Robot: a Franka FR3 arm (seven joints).
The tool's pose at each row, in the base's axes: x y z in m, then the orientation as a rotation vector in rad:
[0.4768 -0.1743 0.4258 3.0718 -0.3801 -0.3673]
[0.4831 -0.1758 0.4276 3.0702 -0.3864 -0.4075]
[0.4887 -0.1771 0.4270 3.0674 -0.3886 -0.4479]
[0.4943 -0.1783 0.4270 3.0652 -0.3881 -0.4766]
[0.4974 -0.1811 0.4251 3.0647 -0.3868 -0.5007]
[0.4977 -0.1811 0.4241 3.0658 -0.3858 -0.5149]
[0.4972 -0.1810 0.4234 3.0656 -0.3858 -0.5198]
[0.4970 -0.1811 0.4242 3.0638 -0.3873 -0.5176]
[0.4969 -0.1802 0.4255 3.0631 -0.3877 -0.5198]
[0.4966 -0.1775 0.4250 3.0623 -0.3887 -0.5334]
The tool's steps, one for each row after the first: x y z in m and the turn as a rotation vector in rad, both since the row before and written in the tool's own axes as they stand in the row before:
[0.0059 0.0001 -0.0032 0.0014 -0.0261 0.0033]
[0.0057 -0.0001 -0.0009 -0.0001 -0.0261 0.0009]
[0.0055 -0.0002 -0.0016 -0.0004 -0.0185 -0.0006]
[0.0041 0.0019 0.0008 0.0010 -0.0155 -0.0014]
[0.0006 -0.0001 0.0009 0.0020 -0.0092 -0.0013]
[-0.0003 0.0000 0.0008 0.0002 -0.0032 -0.0001]
[-0.0004 0.0002 -0.0007 -0.0016 0.0014 0.0014]
[-0.0007 -0.0008 -0.0012 -0.0004 -0.0014 0.0003]
[-0.0008 -0.0026 0.0007 0.0006 -0.0088 0.0004]

